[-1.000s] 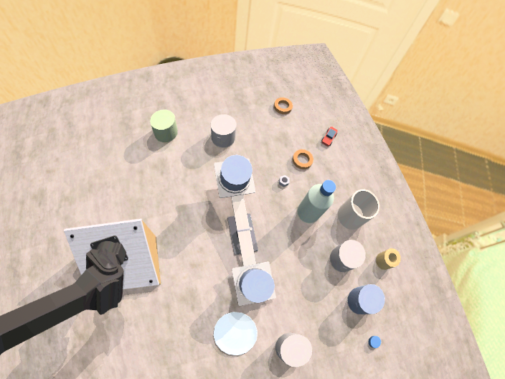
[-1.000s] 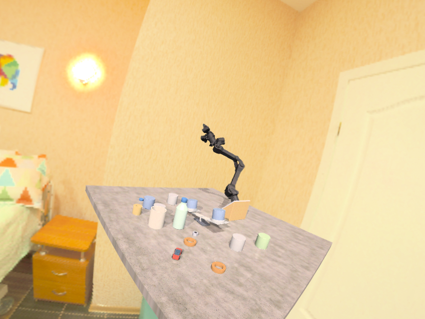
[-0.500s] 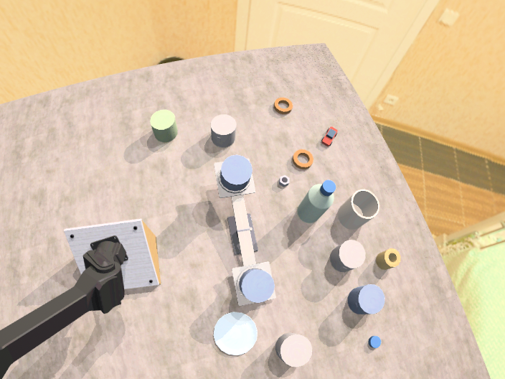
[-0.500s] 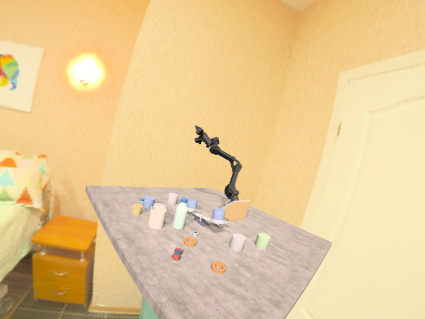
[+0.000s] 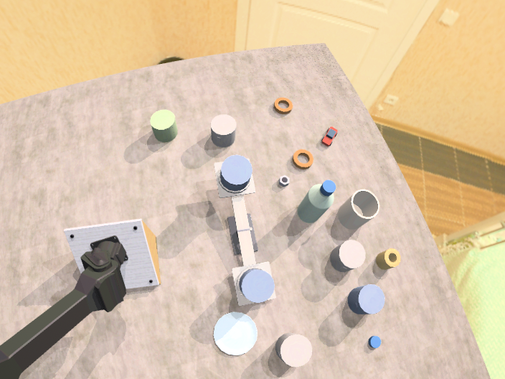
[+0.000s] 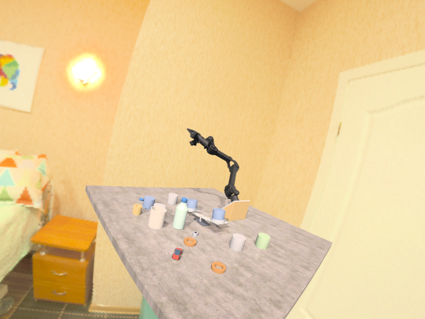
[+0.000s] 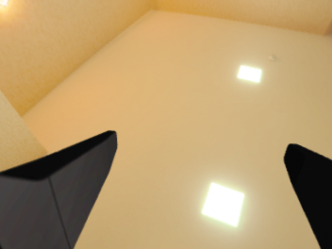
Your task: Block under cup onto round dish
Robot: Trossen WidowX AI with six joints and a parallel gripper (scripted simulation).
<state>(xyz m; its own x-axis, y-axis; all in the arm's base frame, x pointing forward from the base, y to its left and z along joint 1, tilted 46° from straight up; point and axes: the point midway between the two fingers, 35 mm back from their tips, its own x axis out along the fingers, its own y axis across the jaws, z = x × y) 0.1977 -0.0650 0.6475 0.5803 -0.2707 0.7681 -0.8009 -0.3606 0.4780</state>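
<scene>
My gripper tip is now 130 mm short of the pale teal block, 380 mm to the right of it and 510 mm above it. From my gripper tip the other things lie so: nut: 300 mm ahead, 620 mm to the left, 540 mm below; then balance beam: 150 mm ahead, 510 mm to the left, 510 mm below; then round pale blue dish: 50 mm ahead, 290 mm to the left, 540 mm below.
</scene>
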